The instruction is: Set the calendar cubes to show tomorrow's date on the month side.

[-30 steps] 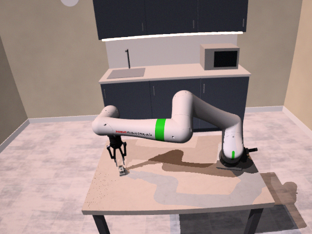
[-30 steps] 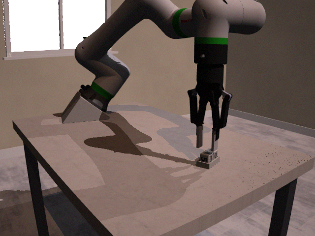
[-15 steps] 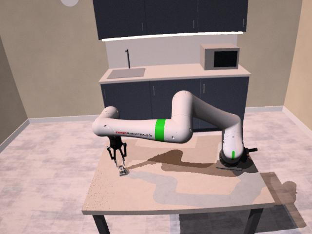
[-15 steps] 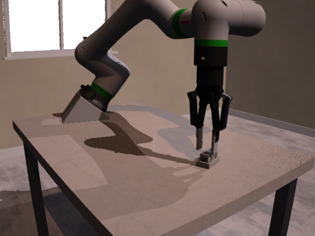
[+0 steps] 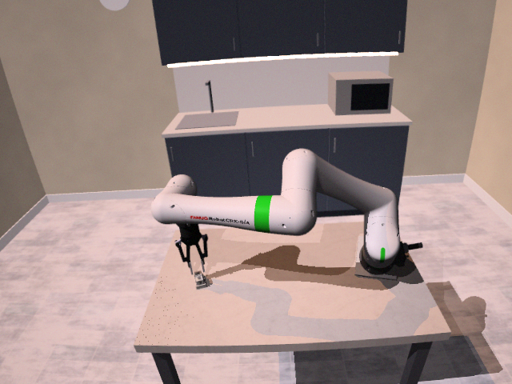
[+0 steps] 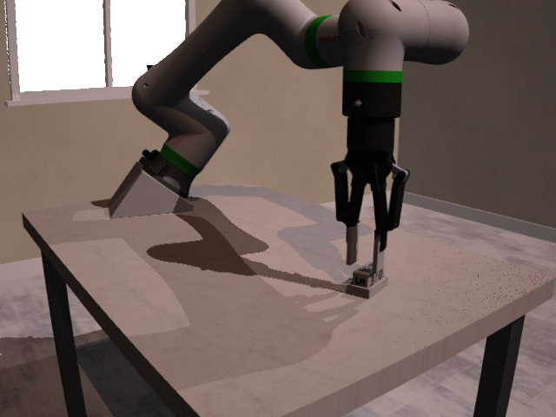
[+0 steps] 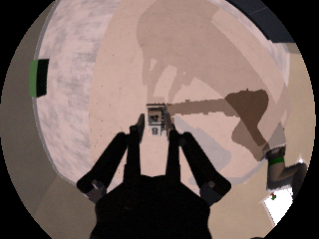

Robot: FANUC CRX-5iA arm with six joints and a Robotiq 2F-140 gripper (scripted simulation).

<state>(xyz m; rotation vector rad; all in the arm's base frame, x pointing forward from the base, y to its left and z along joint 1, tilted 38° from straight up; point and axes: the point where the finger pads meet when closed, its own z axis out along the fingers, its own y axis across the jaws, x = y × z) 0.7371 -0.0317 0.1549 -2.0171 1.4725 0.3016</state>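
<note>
The wooden calendar tray lies 1 cm behind my hand, 2 cm to the left of it and 7 cm below it.
</note>
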